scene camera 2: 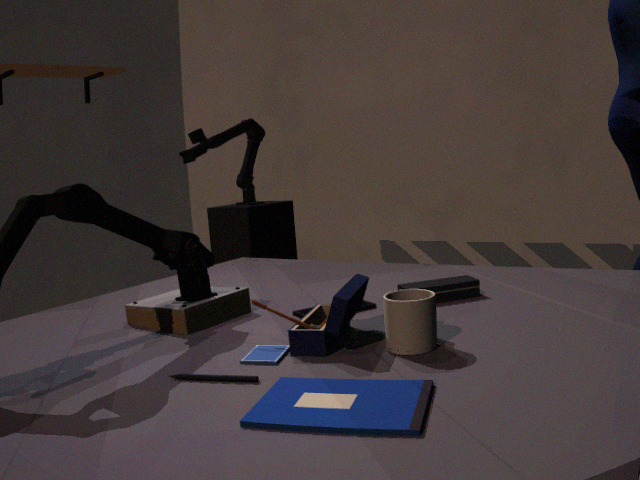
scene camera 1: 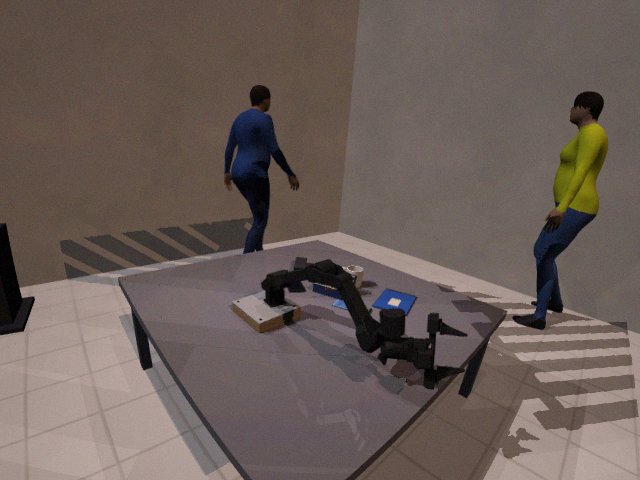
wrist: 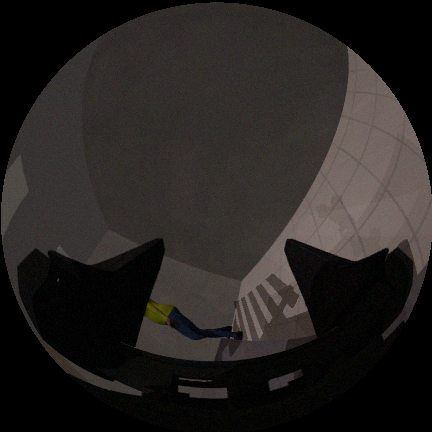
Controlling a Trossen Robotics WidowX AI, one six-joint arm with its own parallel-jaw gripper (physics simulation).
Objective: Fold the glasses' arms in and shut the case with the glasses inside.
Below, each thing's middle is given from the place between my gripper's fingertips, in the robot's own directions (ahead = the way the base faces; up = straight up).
The small blue card (scene camera 2: 261, 354) is 61 cm to the left of my hand, 18 cm below it and 13 cm ahead of it. The rest, counted from my hand: dark flat box (scene camera 2: 461, 287) 104 cm to the left, 20 cm ahead, 16 cm below; blue glasses case (scene camera 2: 347, 301) 72 cm to the left, 18 cm ahead, 13 cm below; beige cup (scene camera 2: 410, 315) 76 cm to the left, 31 cm ahead, 13 cm below.
